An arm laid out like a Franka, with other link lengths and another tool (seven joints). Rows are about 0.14 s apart.
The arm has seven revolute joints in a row. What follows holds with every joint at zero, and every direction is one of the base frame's.
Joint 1 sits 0.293 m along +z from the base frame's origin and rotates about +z.
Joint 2 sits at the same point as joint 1 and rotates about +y.
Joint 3 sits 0.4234 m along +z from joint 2 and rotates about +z.
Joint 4 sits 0.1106 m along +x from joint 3 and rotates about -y.
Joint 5 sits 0.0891 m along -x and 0.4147 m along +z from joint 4 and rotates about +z.
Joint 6 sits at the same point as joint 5 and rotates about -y.
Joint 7 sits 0.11 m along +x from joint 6 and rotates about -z.
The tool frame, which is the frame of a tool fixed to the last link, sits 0.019 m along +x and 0.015 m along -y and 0.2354 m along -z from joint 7; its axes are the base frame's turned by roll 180, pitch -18.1 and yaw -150.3 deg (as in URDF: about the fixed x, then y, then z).
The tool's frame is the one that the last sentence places.
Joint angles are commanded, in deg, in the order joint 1, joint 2, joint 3, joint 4, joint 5, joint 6, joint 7. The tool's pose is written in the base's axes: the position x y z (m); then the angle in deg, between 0 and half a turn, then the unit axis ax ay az. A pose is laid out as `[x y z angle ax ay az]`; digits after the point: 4 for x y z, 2 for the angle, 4 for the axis.
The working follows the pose.
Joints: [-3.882 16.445 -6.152 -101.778 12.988 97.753 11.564]
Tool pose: [0.6649 -0.0838 0.2870 145.09 0.0569 -0.9897 -0.1314]
Where each joint sits with the arm in this pose, in the base's axes (m; each line is computed from the numbers above, not from the rounded line before):
joint 1: 0.0000 0.0000 0.2930
joint 2: 0.0000 0.0000 0.2930
joint 3: 0.1196 -0.0081 0.6991
joint 4: 0.2240 -0.0271 0.6679
joint 5: 0.6252 -0.0999 0.5510
joint 6: 0.6252 -0.0999 0.5510
joint 7: 0.7259 -0.1218 0.5125
the tool: 0.6649 -0.0838 0.2870

